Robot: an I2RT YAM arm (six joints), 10 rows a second.
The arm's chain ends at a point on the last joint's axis. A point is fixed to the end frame.
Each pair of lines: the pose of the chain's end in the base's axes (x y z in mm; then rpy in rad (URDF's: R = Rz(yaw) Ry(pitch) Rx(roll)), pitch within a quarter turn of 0, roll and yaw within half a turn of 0), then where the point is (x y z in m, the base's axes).
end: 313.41 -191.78 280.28 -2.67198 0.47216 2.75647
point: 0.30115 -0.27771 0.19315
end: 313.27 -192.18 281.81 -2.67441 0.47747 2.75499
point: 0.30147 -0.27810 0.19461
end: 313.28 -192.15 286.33 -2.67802 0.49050 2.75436
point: 0.30273 -0.27825 0.19915
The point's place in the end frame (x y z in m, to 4 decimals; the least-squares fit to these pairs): 0.0210 -0.0357 0.1158
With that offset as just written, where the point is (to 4 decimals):
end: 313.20 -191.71 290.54 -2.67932 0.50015 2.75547
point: 0.3036 -0.2781 0.2035
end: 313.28 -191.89 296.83 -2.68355 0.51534 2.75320
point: 0.3050 -0.2784 0.2098
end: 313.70 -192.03 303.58 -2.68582 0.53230 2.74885
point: 0.3066 -0.2790 0.2169
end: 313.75 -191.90 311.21 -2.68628 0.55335 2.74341
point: 0.3079 -0.2795 0.2250
